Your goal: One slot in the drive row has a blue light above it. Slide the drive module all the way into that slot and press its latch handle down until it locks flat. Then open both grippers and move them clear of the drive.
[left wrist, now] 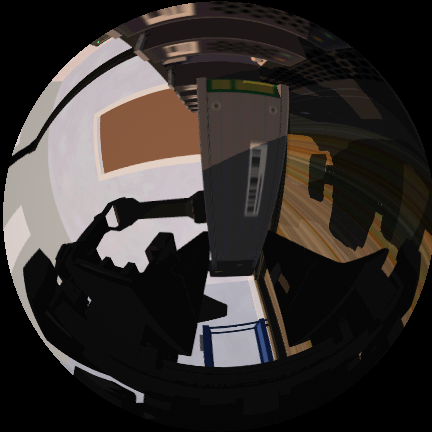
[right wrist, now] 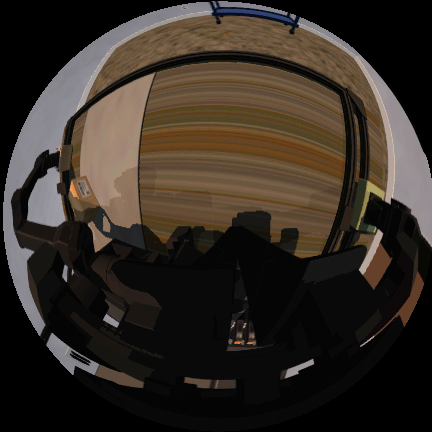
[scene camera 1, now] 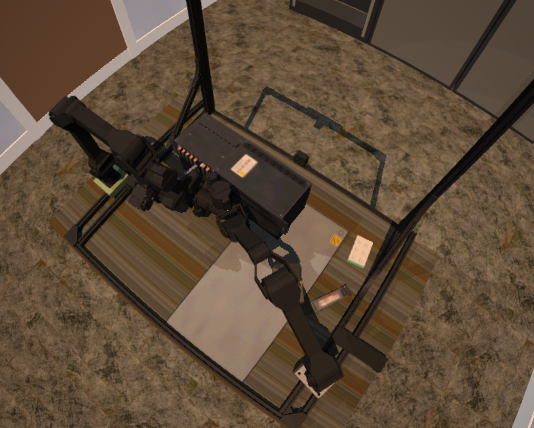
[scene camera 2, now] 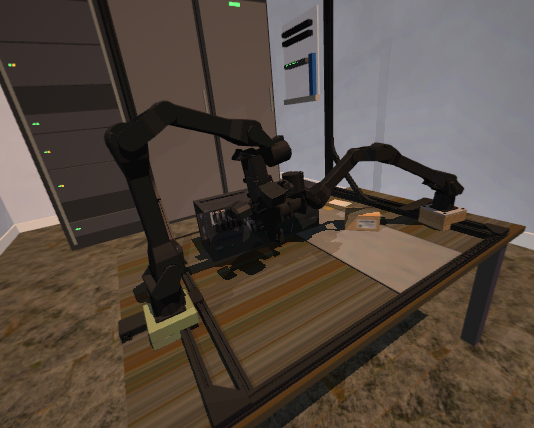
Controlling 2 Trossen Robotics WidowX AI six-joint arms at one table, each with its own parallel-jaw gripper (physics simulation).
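Places are measured from the left arm's base along level axes (x ahead, y left, z up), in millimetres.
Where they show: left gripper, between the fingertips: (left wrist: 235, 236) (right wrist: 247, 289) (scene camera 2: 250, 225); right gripper, between the fingertips: (left wrist: 226, 309) (right wrist: 235, 232) (scene camera 1: 164, 203) (scene camera 2: 268, 227); left arm's base, origin of its link: (right wrist: 57, 158) (scene camera 1: 319, 374) (scene camera 2: 442, 207); right arm's base, origin of its link: (right wrist: 372, 209) (scene camera 1: 110, 177) (scene camera 2: 168, 308).
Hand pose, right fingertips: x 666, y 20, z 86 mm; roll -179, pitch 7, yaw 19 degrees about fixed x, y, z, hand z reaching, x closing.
Note:
Each offset is from my right fingertips to the top centre of the thing. Level surfaces: height alone.
A long grey drive module @[dx +35, dy -83, dz +22 mm] (left wrist: 240, 190) with a barcode label is between the fingers of my left gripper (left wrist: 235, 236), which is shut on it. Its end with a green and yellow strip points toward the dark chassis @[dx -44, dy -254, dz +28 mm] (scene camera 1: 270, 185) (scene camera 2: 215, 200). How far it is in a slot cannot be told. The drive row (scene camera 1: 194, 159) (right wrist: 243, 335) shows orange marks at the chassis front, partly hidden by both arms. My right gripper (right wrist: 235, 232) is shut and empty, close to the chassis front beside the left gripper. The blue light and the module's latch handle cannot be made out.
A pale mat @[dz -146 mm] (scene camera 1: 225, 310) lies on the wooden table. A white card @[dx -489, dy -401, dz -146 mm] (scene camera 1: 360, 251) and a small unit with a red strip @[dx -525, dy -215, dz -138 mm] (scene camera 1: 330, 298) lie toward the right. An orange box @[dx -409, dy -135, dz -85 mm] (scene camera 2: 363, 221) shows in scene camera 2. Dark rails (scene camera 1: 180, 345) edge the table.

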